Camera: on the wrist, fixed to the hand. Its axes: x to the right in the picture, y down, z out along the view.
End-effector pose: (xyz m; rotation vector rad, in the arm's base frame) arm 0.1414 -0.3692 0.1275 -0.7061 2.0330 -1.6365
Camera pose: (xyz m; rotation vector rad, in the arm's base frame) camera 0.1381 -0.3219 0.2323 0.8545 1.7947 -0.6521
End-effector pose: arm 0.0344 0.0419 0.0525 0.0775 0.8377 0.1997
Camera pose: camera -0.0153 -0.0567 0.0202 0.6263 0.7742 1.6725
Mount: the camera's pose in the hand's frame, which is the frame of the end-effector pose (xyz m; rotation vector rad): -0.0291 -0.0940 -0.0596 -0.0798 0.1570 1.5150
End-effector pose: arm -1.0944 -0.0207 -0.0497 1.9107 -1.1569 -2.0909
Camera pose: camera -0.9964 0.0338 -0.0753 0.5663 -1.5964 -1.0304
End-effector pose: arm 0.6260 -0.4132 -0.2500 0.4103 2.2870 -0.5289
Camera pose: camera 0.5691 -0.4693 -0.1673 1.8860 1.4718 0.3846
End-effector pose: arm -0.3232 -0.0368 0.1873 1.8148 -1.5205 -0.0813
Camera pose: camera -0.2252 0.0189 0.1643 0.2415 -2.2890 0.6812
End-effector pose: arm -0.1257 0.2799 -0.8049 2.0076 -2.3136 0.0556
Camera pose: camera -0.0265 0.3000 -0.7501 -0.1396 -2.9467 0.1755
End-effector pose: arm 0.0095 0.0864 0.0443 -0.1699 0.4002 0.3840
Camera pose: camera 0.0013 -0.0232 0.0102 0.0634 0.6199 1.8865
